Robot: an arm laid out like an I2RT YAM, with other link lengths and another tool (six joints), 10 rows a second.
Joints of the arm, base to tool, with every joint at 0 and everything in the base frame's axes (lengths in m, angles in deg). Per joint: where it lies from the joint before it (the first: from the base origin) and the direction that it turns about. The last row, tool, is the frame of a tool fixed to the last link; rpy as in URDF.
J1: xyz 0 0 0.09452 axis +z
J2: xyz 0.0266 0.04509 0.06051 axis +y
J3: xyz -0.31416 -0.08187 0 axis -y
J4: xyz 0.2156 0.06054 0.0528 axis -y
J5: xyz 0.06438 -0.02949 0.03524 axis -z
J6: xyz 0.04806 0 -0.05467 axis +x
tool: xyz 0.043 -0.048 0.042 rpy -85.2 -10.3 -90
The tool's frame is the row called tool.
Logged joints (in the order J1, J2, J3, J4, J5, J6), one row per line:
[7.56, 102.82, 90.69, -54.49, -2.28, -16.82]
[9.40, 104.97, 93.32, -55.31, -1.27, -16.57]
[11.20, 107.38, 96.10, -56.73, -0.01, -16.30]
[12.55, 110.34, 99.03, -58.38, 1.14, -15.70]
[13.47, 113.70, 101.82, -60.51, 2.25, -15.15]
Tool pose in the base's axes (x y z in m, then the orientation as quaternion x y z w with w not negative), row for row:
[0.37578, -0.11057, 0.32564, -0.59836, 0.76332, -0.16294, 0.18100]
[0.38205, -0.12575, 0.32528, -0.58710, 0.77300, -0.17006, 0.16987]
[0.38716, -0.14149, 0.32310, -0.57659, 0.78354, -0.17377, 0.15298]
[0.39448, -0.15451, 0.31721, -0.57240, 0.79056, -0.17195, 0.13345]
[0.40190, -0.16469, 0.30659, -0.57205, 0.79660, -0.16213, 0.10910]
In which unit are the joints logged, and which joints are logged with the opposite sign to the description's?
The joints are logged in degrees. Opposite sign: J1, J6.
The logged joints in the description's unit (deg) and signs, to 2 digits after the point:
[-7.56, 102.82, 90.69, -54.49, -2.28, 16.82]
[-9.40, 104.97, 93.32, -55.31, -1.27, 16.57]
[-11.20, 107.38, 96.10, -56.73, -0.01, 16.30]
[-12.55, 110.34, 99.03, -58.38, 1.14, 15.70]
[-13.47, 113.70, 101.82, -60.51, 2.25, 15.15]

